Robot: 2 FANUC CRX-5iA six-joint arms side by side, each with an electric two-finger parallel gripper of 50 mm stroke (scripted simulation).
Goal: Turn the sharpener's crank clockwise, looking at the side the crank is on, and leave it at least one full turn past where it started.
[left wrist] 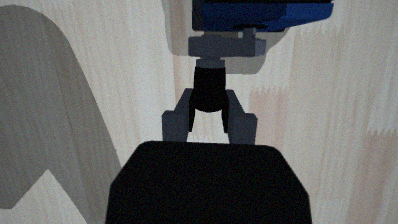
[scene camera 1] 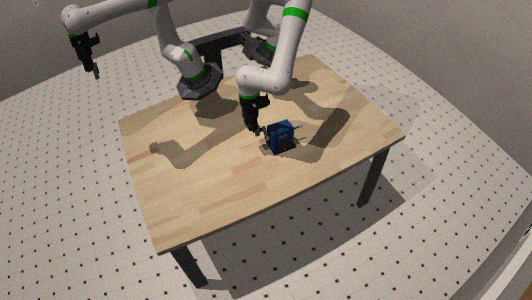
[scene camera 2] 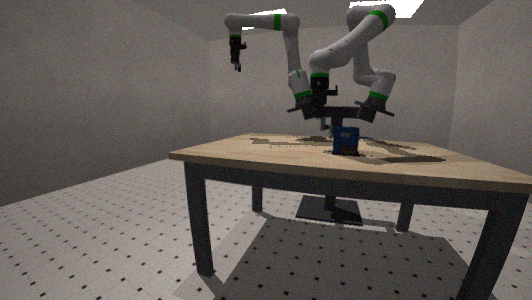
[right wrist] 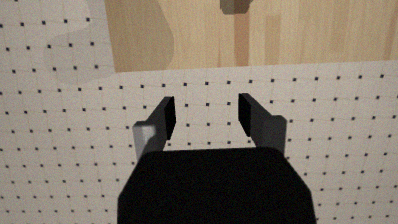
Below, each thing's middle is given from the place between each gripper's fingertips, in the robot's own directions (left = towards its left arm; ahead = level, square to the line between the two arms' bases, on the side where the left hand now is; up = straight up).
Right now the black knob [left wrist: 209, 86] is 20 mm to the left of my left hand.
Now: right hand 400 mm short of the black knob, 680 mm to the right of it and 410 mm above it.
